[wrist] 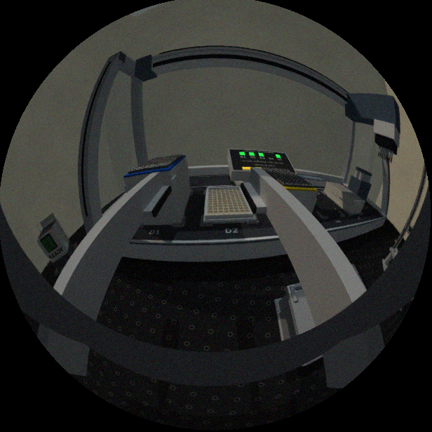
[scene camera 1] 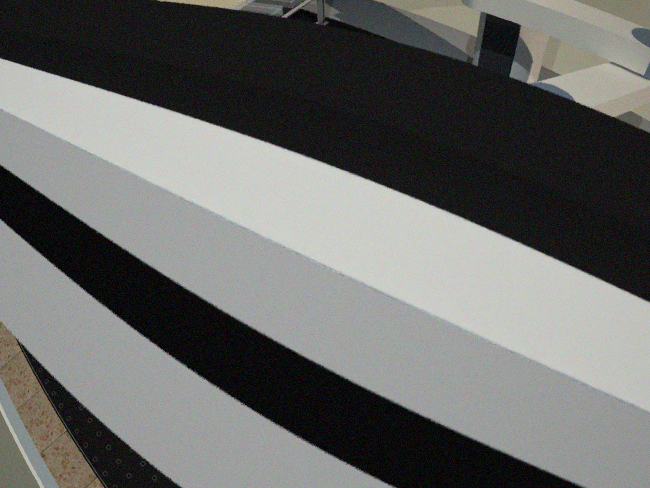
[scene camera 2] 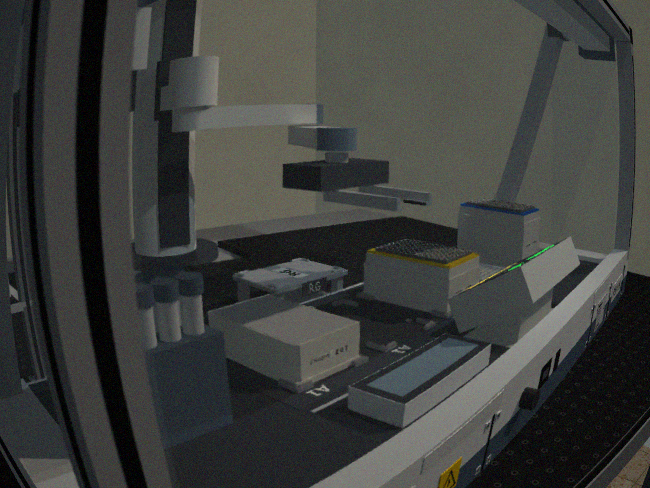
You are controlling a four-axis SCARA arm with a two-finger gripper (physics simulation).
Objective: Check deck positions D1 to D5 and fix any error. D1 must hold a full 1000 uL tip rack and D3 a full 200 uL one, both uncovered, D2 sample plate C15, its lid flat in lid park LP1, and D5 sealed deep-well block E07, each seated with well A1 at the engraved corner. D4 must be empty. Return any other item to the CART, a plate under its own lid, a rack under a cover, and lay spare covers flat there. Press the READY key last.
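Frame: origin at the arm's base, x left, y ahead, z down, level; metres.
Where they show: gripper, between the fingertips: (scene camera 2: 415,201).
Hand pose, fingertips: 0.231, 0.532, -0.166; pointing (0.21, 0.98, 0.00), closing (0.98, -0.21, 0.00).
Observation:
After its pixels a point has its place, as x, y, z.
My gripper (scene camera 2: 414,201) {0.231, 0.532, -0.166} (wrist: 204,177) is shut with nothing between its fingers, raised above and outside the deck edge by D1 and D2. The blue-edged tip rack (scene camera 2: 498,228) (wrist: 181,195) stands uncovered at D1. The plate (wrist: 229,202) lies at D2 with its wells showing and no lid on top. The yellow-edged tip rack (scene camera 2: 406,283) (wrist: 301,196) stands uncovered beyond it. A pale block (scene camera 2: 325,336) {-0.132, 0.796, -0.112} (wrist: 345,197) sits at the far deck position; its lettering is too small to read surely. No item shows on the position between block and yellow rack. The READY key unit (wrist: 51,242) is at the left.
A status display (wrist: 260,161) shows several green lights. A low stand marked RG (scene camera 2: 313,286) is behind the block. A blue-topped trough (scene camera 2: 430,367) and capped tubes (scene camera 2: 168,315) are in front. A pipetting head (wrist: 375,110) hangs at the right. Large pale beams (scene camera 1: 315,210) {0.268, 0.841, -0.517} hide most of scene camera 1.

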